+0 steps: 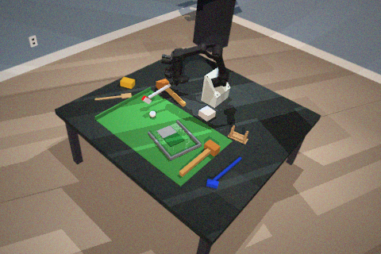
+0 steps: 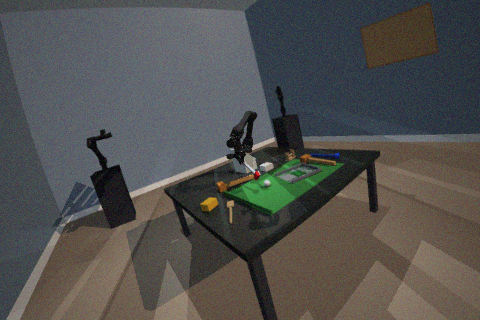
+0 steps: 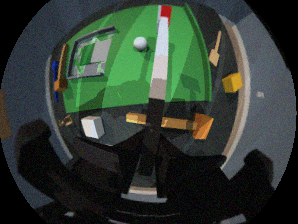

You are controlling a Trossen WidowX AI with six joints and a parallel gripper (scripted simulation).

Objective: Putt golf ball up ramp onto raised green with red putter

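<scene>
The red putter lies 120 mm ahead of my gripper tip and 10 mm to the right of it. Also, from my gripper tip: white golf ball: 220 mm ahead, 40 mm to the left, 120 mm below; then white block: 80 mm behind, 240 mm to the left, 120 mm below; then yellow block: 150 mm ahead, 350 mm to the right, 120 mm below.
</scene>
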